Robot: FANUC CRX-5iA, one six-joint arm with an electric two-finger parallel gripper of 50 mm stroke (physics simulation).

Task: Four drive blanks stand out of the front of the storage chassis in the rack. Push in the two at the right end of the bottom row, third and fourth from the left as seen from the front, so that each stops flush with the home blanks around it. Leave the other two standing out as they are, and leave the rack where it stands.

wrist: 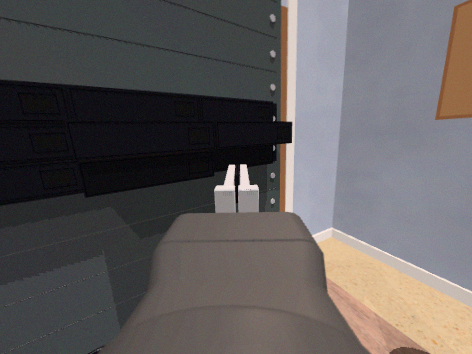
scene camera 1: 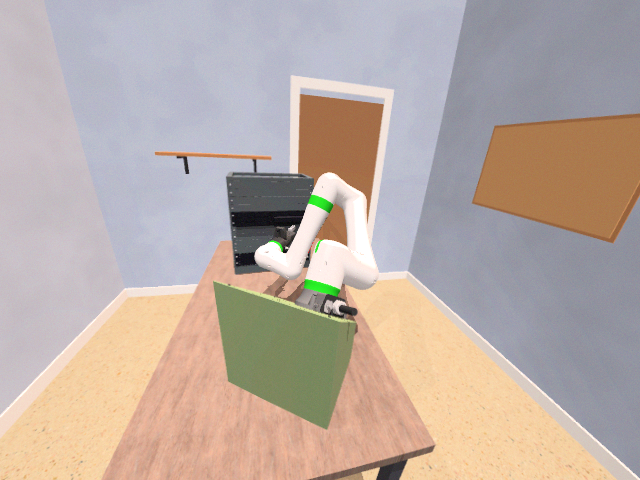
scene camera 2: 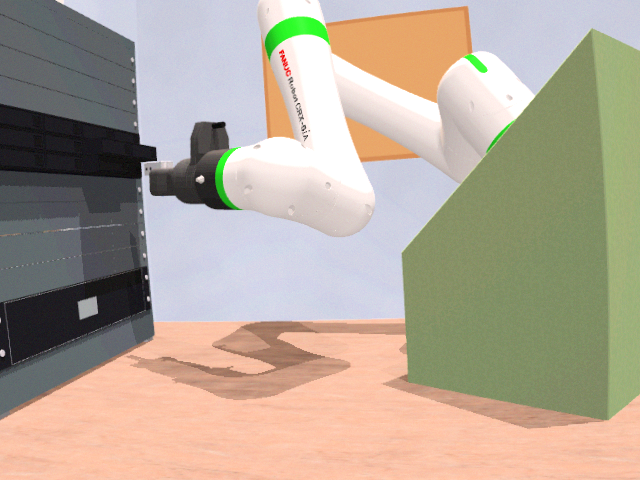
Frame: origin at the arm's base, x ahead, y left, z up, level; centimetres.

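Seen in the pictures: gripper, between the fingertips: (wrist: 237,176) (scene camera 1: 294,226) (scene camera 2: 147,169); arm's base, origin of its link: (scene camera 1: 315,310).
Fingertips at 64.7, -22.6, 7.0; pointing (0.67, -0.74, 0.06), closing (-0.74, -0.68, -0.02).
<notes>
Pixels of each thing's top centre, then the offset from my fingertips to it, as dx, dy, dz. "*": a spot on its surface instead. Level surfaces: height alone.
- dark storage chassis, a spot on its surface: (scene camera 2: 62,147) * +10.3, +15.8, +3.3
- bottom-row fourth blank, centre of its top: (wrist: 221,145) +10.7, -7.7, +2.3
- bottom-row third blank, centre of its top: (wrist: 147,152) (scene camera 2: 83,160) +10.7, +3.7, +2.3
- middle-row right-end blank, centre of its top: (wrist: 231,125) (scene camera 2: 116,148) +7.3, -6.8, +5.1
- wooden table, height of its surface: dz -33.9
The dark storage chassis (scene camera 1: 250,218) (scene camera 2: 62,147) spans the grey rack (scene camera 1: 266,187) (scene camera 2: 116,95) (wrist: 150,62). In the wrist view, the bottom-row fourth blank (wrist: 252,158) sits back in its bay. The bottom-row third blank (wrist: 142,175) is in shade; a small step shows at its lower edges, and I cannot tell how far it stands out. The middle-row right-end blank (wrist: 247,134) (scene camera 2: 148,153) clearly stands out past the rack edge. My gripper (wrist: 237,176) (scene camera 2: 145,167) is shut and empty, its tips low before the bottom-row fourth blank's left end; contact is unclear.
A green slant-topped block (scene camera 1: 281,351) (scene camera 2: 506,289) stands on the wooden table (scene camera 1: 206,423) (scene camera 2: 310,439) beside the arm base. A black unit (scene camera 2: 46,320) with a light label is lower in the rack. A wall shelf (scene camera 1: 211,155) hangs behind the rack.
</notes>
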